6 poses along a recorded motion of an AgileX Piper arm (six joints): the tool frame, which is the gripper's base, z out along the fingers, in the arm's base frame.
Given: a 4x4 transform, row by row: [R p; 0 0 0 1], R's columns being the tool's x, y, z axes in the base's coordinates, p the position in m. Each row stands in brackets.
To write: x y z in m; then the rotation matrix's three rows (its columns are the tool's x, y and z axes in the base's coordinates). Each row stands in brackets. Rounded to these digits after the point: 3 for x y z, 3 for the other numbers.
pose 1, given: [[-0.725, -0.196, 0.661, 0.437], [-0.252, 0.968, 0.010, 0.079], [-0.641, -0.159, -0.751, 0.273], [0, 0, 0, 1]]
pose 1, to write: [0.437, 0.079, 0.273], [[-0.725, -0.196, 0.661], [-0.252, 0.968, 0.010], [-0.641, -0.159, -0.751]]
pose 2, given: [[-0.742, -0.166, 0.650, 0.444], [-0.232, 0.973, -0.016, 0.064], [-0.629, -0.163, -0.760, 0.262], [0, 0, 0, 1]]
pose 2, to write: [0.444, 0.064, 0.262], [[-0.742, -0.166, 0.650], [-0.232, 0.973, -0.016], [-0.629, -0.163, -0.760]]
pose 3, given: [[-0.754, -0.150, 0.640, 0.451], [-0.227, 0.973, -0.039, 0.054], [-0.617, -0.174, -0.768, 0.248], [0, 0, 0, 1]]
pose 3, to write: [0.451, 0.054, 0.248], [[-0.754, -0.150, 0.640], [-0.227, 0.973, -0.039], [-0.617, -0.174, -0.768]]
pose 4, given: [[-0.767, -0.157, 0.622, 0.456], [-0.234, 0.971, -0.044, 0.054], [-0.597, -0.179, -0.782, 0.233], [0, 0, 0, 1]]
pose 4, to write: [0.456, 0.054, 0.233], [[-0.767, -0.157, 0.622], [-0.234, 0.971, -0.044], [-0.597, -0.179, -0.782]]
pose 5, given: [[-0.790, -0.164, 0.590, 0.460], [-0.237, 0.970, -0.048, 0.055], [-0.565, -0.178, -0.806, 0.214], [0, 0, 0, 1]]
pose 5, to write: [0.460, 0.055, 0.214], [[-0.790, -0.164, 0.590], [-0.237, 0.970, -0.048], [-0.565, -0.178, -0.806]]
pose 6, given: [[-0.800, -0.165, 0.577, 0.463], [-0.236, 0.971, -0.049, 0.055], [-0.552, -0.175, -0.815, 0.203], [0, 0, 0, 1]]
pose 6, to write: [0.463, 0.055, 0.203], [[-0.800, -0.165, 0.577], [-0.236, 0.971, -0.049], [-0.552, -0.175, -0.815]]
